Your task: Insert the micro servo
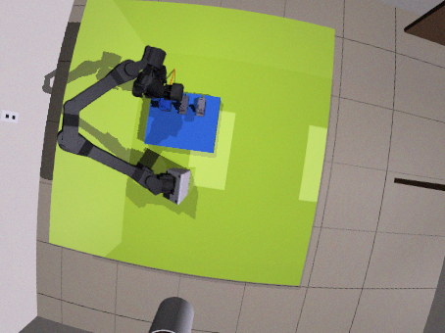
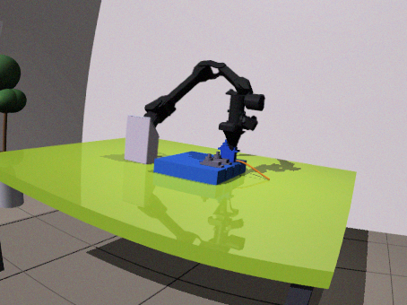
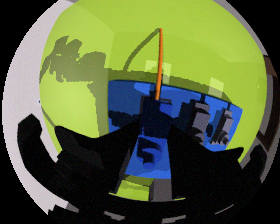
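Right now the blue deck is 12 cm behind my gripper tip, 9 cm to the right of it and 7 cm below it.
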